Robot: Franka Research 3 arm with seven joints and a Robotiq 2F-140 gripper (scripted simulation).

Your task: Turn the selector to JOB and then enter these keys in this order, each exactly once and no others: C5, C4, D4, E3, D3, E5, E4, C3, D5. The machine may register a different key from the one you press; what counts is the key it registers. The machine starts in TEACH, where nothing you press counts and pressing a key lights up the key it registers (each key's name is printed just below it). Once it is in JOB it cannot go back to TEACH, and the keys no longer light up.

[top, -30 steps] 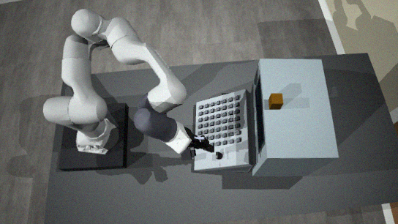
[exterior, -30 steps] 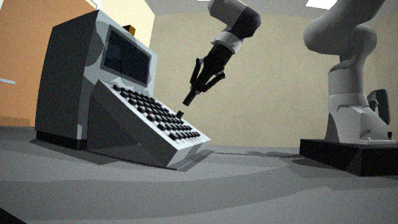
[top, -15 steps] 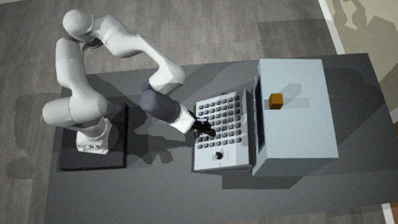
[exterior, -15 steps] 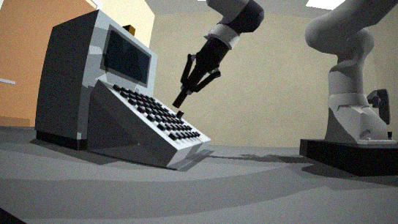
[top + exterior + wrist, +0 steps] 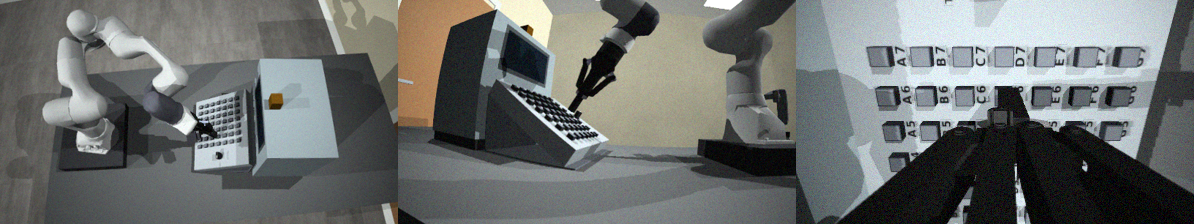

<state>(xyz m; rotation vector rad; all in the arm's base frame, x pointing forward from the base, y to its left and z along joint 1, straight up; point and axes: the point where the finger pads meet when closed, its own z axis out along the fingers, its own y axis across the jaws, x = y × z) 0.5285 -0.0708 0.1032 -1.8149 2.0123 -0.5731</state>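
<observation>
The D6 key is 30 mm ahead of my hand and 40 mm below it. From my hand the other things lie so: E5 key 30 mm to the left, 60 mm below; C6 key 60 mm ahead, 10 mm to the right, 20 mm below; E6 key 60 mm below.
</observation>
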